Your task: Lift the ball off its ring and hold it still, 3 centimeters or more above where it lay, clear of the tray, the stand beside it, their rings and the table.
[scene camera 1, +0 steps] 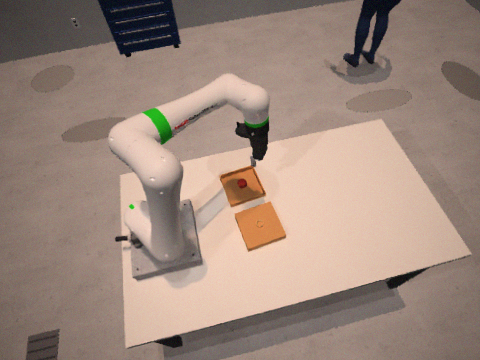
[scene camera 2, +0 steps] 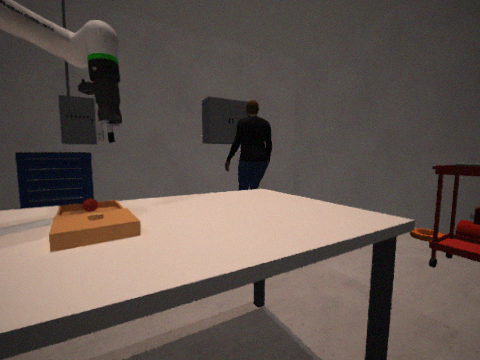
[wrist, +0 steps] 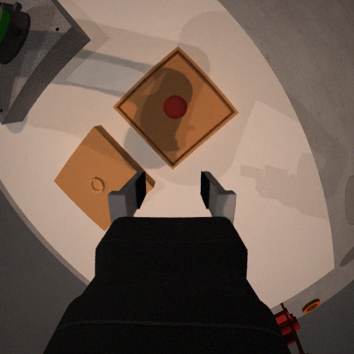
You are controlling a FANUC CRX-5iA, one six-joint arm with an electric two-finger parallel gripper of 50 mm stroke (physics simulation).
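Places are measured from the arm's base along level axes (x back, y right, z up), in metres.
Pixels of known places: gripper, fingertip midpoint: (scene camera 1: 256,161) (scene camera 2: 106,141).
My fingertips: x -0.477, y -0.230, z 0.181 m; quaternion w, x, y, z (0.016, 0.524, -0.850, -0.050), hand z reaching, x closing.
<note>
For each thing: its top centre in the pictures, then the offset to it from my fingertips. "pt": a spot on its surface instead. Level surfaces: height alone.
- red ball at its top centre: (scene camera 2: 89,198) (scene camera 1: 241,180) dy -0.031, dx +0.070, dz -0.201 m
- shallow orange tray at a spot on its surface: (scene camera 1: 233,203) pt dy +0.079, dx +0.122, dz -0.232 m
- bare ring at a spot on its surface: (scene camera 1: 260,220) pt dy +0.194, dx +0.000, dz -0.211 m
- pale table at its surface level: dz -0.260 m
The red ball (scene camera 1: 242,183) (scene camera 2: 90,205) (wrist: 175,107) rests near the middle of the shallow orange tray (scene camera 1: 233,203) (wrist: 205,140); its ring is hidden beneath it. The orange stand (scene camera 1: 260,237) (scene camera 2: 95,231) (wrist: 102,150) is beside the tray, with a bare ring (scene camera 1: 260,220) (wrist: 91,185) on top. My gripper (scene camera 1: 254,162) (scene camera 2: 106,138) (wrist: 172,182) is open and empty, pointing down, high above the table. In the wrist view the ball lies beyond the fingertips, not between them.
The pale table (scene camera 1: 350,200) (scene camera 2: 225,240) carries the robot's grey base plate (scene camera 1: 192,245) (wrist: 50,60) near the tray and stand. Away from the table are a blue drawer cabinet (scene camera 1: 141,25) (scene camera 2: 55,175), a person (scene camera 1: 372,30) (scene camera 2: 254,145) and a red cart (scene camera 2: 438,210).
</note>
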